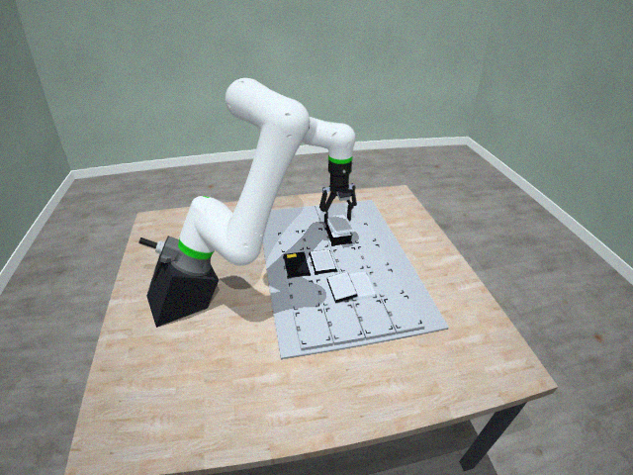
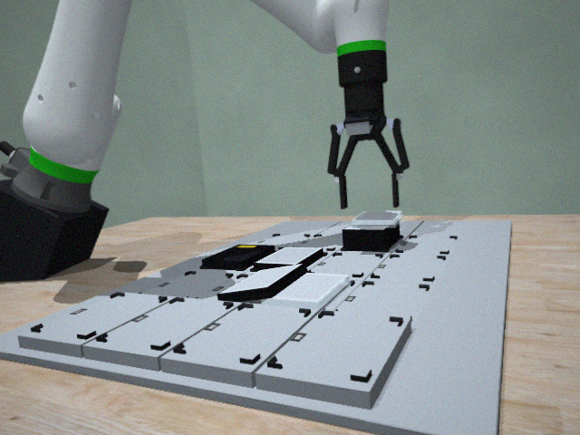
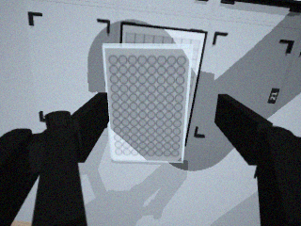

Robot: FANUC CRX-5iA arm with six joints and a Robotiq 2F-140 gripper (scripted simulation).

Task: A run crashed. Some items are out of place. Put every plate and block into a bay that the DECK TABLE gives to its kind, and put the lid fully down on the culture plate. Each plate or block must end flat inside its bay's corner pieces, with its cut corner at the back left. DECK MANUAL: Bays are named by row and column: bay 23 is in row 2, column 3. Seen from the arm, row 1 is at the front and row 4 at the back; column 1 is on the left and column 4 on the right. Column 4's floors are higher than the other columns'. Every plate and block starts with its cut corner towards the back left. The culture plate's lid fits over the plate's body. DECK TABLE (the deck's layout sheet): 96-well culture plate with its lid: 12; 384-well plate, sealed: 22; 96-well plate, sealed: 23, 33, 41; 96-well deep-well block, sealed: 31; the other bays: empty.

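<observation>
My gripper is now 80 mm above the black deep-well block, 10 mm to the left of it and 10 mm short of it. From my hand the other things lie so: flat white plate (330 mm to the right, 90 mm below, 50 mm ahead); then black culture plate lid (200 mm to the right, 180 mm behind, 80 mm below).
</observation>
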